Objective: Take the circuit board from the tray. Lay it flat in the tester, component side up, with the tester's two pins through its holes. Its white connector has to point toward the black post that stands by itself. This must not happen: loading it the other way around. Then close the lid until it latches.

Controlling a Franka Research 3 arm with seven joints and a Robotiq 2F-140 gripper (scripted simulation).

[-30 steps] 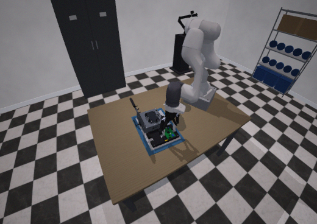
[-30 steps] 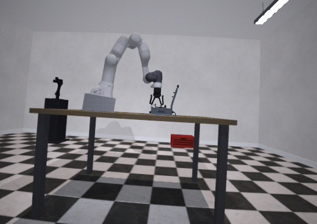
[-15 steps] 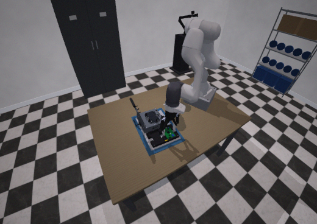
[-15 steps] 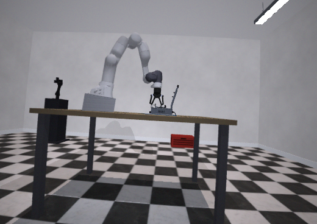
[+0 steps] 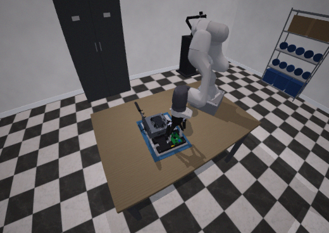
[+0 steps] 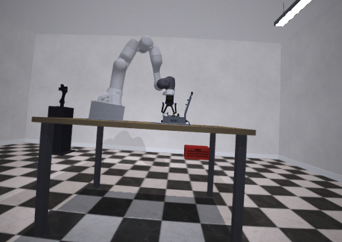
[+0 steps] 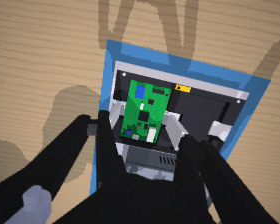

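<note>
My hand is 3 cm above the green circuit board. Also, from my hand: tester lid: 17 cm ahead, 19 cm to the right, 13 cm above.
</note>
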